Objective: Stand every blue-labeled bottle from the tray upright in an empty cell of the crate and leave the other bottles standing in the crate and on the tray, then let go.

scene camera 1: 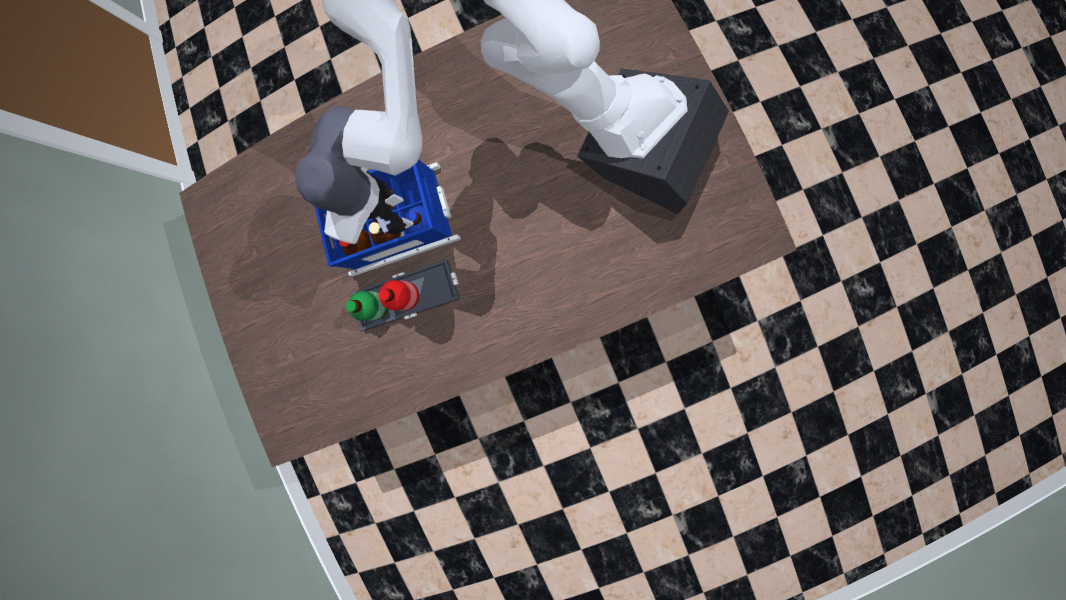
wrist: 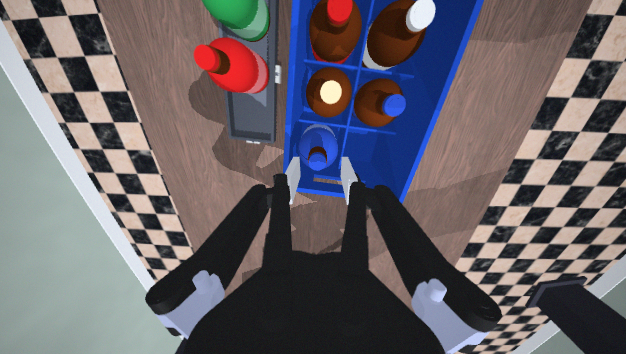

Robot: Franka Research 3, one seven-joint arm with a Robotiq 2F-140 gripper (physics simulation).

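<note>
The blue-labeled bottle (scene camera 1: 412, 215) (wrist: 318, 142) stands upright in the end cell of the blue crate (scene camera 1: 339, 260) (wrist: 424, 125), in the column nearest the tray. My gripper (scene camera 1: 401, 210) (wrist: 320, 166) is partly open and empty; in the wrist view its fingertips show on both sides of the bottle's blue cap. Whether they touch it cannot be told. The grey tray (scene camera 1: 441, 286) (wrist: 251, 122) holds a red bottle (scene camera 1: 399, 295) (wrist: 240, 67) and a green bottle (scene camera 1: 364, 305) (wrist: 242, 15), both standing. No blue-labeled bottle shows on the tray.
Brown bottles with a red cap (wrist: 335, 40), a white cap (wrist: 392, 40), a cream cap (wrist: 329, 109) and a blue cap (wrist: 374, 105) stand in the crate. The cell beside the blue bottle is empty. The arm hides part of the crate in the scene view.
</note>
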